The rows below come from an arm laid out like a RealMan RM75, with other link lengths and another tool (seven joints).
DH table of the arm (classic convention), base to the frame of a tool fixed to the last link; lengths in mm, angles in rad. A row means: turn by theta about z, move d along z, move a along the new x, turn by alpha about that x. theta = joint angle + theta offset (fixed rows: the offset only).
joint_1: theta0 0, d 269.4, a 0, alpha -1.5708
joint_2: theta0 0, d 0, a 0, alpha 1.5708
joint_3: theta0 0, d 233, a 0, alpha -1.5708
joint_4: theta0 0, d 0, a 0, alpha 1.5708
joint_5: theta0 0, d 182.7, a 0, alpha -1.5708
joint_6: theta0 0, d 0, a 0, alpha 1.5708
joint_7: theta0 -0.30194, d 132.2, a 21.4, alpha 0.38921
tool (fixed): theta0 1.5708, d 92.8, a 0, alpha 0
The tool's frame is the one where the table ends.
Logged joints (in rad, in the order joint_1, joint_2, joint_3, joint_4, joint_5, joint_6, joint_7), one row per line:
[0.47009 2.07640 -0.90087 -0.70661 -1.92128 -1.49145 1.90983]
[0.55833 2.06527 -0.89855 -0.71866 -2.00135 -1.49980 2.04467]
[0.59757 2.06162 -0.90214 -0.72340 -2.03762 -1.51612 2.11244]
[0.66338 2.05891 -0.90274 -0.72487 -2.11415 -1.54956 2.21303]
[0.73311 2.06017 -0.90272 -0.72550 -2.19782 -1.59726 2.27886]
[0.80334 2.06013 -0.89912 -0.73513 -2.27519 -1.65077 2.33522]
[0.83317 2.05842 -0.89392 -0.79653 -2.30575 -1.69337 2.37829]
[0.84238 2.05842 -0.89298 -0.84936 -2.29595 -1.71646 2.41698]
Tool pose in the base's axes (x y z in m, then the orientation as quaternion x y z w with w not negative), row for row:
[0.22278 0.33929 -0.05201 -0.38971 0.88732 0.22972 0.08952]
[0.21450 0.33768 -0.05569 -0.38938 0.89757 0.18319 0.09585]
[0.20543 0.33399 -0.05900 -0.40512 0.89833 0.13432 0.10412]
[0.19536 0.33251 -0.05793 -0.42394 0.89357 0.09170 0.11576]
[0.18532 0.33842 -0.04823 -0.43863 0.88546 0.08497 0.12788]
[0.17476 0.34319 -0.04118 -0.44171 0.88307 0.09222 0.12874]
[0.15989 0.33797 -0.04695 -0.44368 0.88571 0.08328 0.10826]
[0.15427 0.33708 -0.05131 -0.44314 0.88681 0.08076 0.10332]
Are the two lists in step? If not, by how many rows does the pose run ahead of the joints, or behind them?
The pose runs 2 rows ahead of the joints: the pose in row i belongs to the joints in row i + 2.
